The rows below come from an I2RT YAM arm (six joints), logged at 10 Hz.
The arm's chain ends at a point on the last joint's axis. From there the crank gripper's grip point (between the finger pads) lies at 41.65 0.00 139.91 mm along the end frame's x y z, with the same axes.
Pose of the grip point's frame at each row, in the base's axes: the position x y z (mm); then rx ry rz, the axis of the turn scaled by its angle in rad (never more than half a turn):
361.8, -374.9, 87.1, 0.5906, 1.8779, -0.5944
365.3, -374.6, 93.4, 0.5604, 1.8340, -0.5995
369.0, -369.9, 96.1, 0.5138, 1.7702, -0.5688
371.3, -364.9, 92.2, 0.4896, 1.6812, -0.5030
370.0, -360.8, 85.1, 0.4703, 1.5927, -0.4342
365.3, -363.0, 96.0, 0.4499, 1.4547, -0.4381
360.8, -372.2, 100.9, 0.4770, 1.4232, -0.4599
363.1, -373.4, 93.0, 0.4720, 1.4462, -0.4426
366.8, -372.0, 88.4, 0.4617, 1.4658, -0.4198
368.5, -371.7, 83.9, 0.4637, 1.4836, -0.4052
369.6, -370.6, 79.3, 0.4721, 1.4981, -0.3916
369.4, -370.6, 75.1, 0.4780, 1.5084, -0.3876
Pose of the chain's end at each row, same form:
280.2, -290.6, 174.0, 0.5906, 1.8779, -0.5944
279.3, -288.8, 174.4, 0.5604, 1.8340, -0.5995
274.2, -286.1, 168.9, 0.5138, 1.7702, -0.5688
265.8, -285.7, 154.7, 0.4896, 1.6812, -0.5030
255.1, -287.0, 136.7, 0.4703, 1.5927, -0.4342
245.2, -286.8, 128.6, 0.4499, 1.4547, -0.4381
242.5, -291.8, 130.2, 0.4770, 1.4232, -0.4599
244.0, -295.4, 125.4, 0.4720, 1.4462, -0.4426
246.4, -297.2, 123.2, 0.4617, 1.4658, -0.4198
247.8, -298.6, 121.2, 0.4637, 1.4836, -0.4052
248.9, -298.7, 119.0, 0.4721, 1.4981, -0.3916
249.0, -299.1, 116.4, 0.4780, 1.5084, -0.3876

